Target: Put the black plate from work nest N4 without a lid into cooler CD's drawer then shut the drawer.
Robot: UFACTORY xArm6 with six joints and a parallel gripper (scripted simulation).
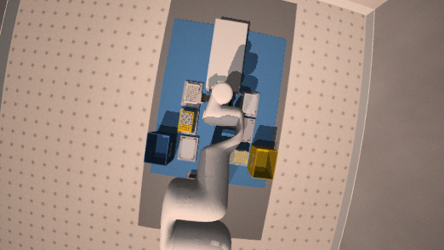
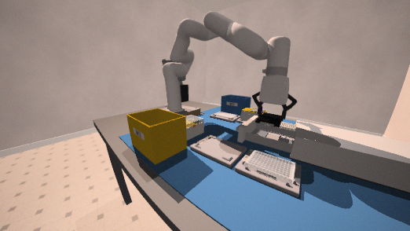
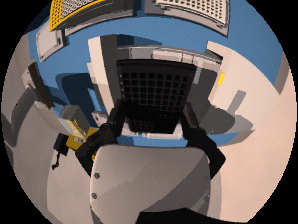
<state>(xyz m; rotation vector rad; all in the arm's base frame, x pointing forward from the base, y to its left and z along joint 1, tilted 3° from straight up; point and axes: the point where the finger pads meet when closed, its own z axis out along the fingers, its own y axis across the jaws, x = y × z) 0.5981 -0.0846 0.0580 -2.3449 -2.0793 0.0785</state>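
Right now my hand is 80 mm above the drawer and 40 mm short of it. From my hand the other things lie so: cooler CD 170 mm ahead, 80 mm below, 20 mm to the right; then black plate 10 mm below; then white plate 180 mm to the left, 90 mm below, 80 mm ahead.
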